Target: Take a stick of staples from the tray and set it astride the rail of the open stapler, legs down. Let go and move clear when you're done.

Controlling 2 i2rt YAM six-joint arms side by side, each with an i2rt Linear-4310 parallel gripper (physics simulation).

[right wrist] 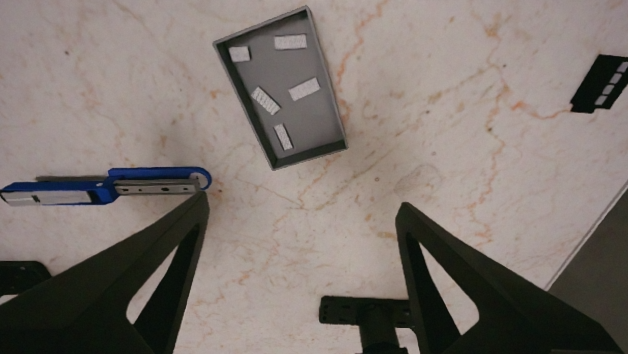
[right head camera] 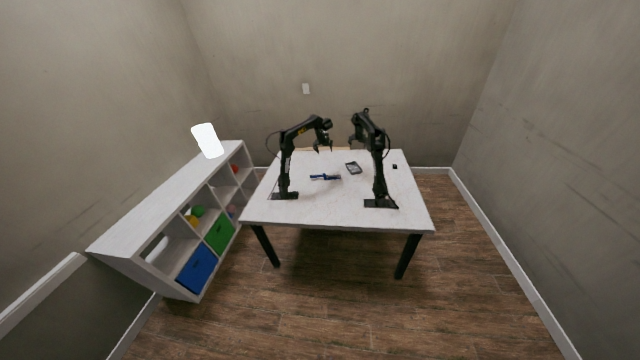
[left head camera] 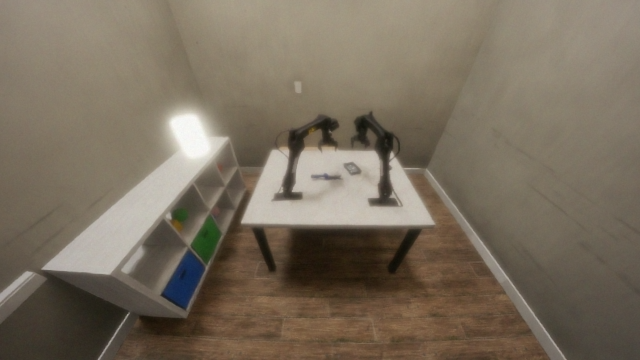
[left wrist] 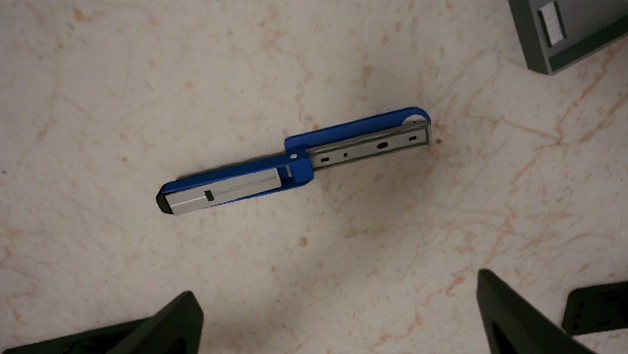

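Pixels of known places: left gripper, fingertip midpoint: (right head camera: 325,152) (left head camera: 328,152) (left wrist: 329,292); right gripper, fingertip midpoint: (right wrist: 306,205) (right head camera: 357,147) (left head camera: 358,149); left arm's base, link origin: (right head camera: 285,196) (left head camera: 288,196) (left wrist: 97,352); right arm's base, link origin: (right wrist: 373,310) (right head camera: 379,204) (left head camera: 382,202).
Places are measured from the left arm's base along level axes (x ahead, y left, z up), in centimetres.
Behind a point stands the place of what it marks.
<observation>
The open stapler (left head camera: 325,176) {x 17.1, y -28.2, z 3.2 cm} (right head camera: 325,176) {x 17.1, y -29.5, z 3.0 cm} (left wrist: 302,170) {x 18.5, y -29.3, z 3.9 cm} (right wrist: 102,193) {x 18.8, y -29.3, z 3.9 cm} lies on the table, its blue halves spread apart with grey metal parts facing up. I cannot make out a staple stick on it. The grey tray (right head camera: 356,173) {x 21.9, y -53.9, z 0.9 cm} (left wrist: 537,59) {x 22.2, y -49.4, z 1.9 cm} (right wrist: 307,120) {x 26.2, y -54.2, z 0.3 cm} stands beyond the stapler, to the right in the head views. Several separate staple sticks lie in it, one of them a tilted stick (right wrist: 304,89) {x 29.9, y -54.0, z 0.9 cm} near the middle. My left gripper (left head camera: 328,149) {x 22.2, y -30.6, z 21.5 cm} (right head camera: 324,150) {x 22.2, y -30.6, z 21.5 cm} (left wrist: 329,292) {x 22.2, y -30.6, z 21.5 cm} is open and empty, raised above the table. My right gripper (left head camera: 360,146) {x 28.5, y -54.8, z 20.1 cm} (right wrist: 306,205) {x 28.5, y -54.8, z 20.1 cm} is open and empty, also raised.
A small black object (right head camera: 394,166) {x 28.1, y -84.9, z 1.5 cm} (right wrist: 600,85) {x 29.6, y -84.7, z 1.4 cm} lies on the table (left head camera: 340,215) {x -19.7, y -34.1, z 0.0 cm} (right head camera: 340,215) {x -19.4, y -39.6, z 0.0 cm} to the right of the tray. A white shelf unit (left head camera: 145,185) (right head camera: 165,190) with coloured bins stands left of the table. A glowing lamp (left head camera: 190,135) (right head camera: 207,140) is on top of it.
</observation>
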